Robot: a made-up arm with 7 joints.
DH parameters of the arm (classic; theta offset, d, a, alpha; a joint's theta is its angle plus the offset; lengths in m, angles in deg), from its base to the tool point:
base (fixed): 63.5 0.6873 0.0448 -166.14
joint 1: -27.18 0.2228 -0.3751 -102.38
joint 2: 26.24 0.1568 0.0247 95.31
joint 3: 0 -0.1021 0.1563 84.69
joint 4: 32.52 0.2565 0.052 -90
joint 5: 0 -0.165 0.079 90
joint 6: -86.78 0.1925 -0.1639 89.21
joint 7: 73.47 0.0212 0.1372 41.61
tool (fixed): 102.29 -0.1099 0 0
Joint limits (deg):
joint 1: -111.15..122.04
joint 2: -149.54..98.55
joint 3: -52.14..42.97
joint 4: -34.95..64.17
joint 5: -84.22..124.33
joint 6: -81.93..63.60
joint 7: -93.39..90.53
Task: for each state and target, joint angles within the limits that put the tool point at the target. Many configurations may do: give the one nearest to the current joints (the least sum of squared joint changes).
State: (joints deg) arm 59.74 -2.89 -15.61 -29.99 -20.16 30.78 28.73
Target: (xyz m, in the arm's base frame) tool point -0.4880 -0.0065 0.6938
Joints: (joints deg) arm 48.09 -10.66 7.67 -5.73 -35.93 57.75 32.19
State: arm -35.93 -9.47 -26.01 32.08 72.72 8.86 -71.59
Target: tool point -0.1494 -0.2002 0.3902
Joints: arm -46.47 -4.93 -38.50 28.03 69.85 10.12 -75.65
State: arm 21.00 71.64 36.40 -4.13 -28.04 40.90 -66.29
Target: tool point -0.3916 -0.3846 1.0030
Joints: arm 27.32 67.84 37.58 -3.42 -25.19 39.89 -65.95
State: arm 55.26 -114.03 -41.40 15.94 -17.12 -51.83 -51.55
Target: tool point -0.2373 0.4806 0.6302
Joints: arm 75.35 -125.43 -45.55 6.97 -33.67 -55.06 -57.64
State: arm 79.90 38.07 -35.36 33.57 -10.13 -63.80 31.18
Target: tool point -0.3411 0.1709 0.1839
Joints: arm 58.28 36.41 -46.40 57.71 12.59 -44.98 45.69
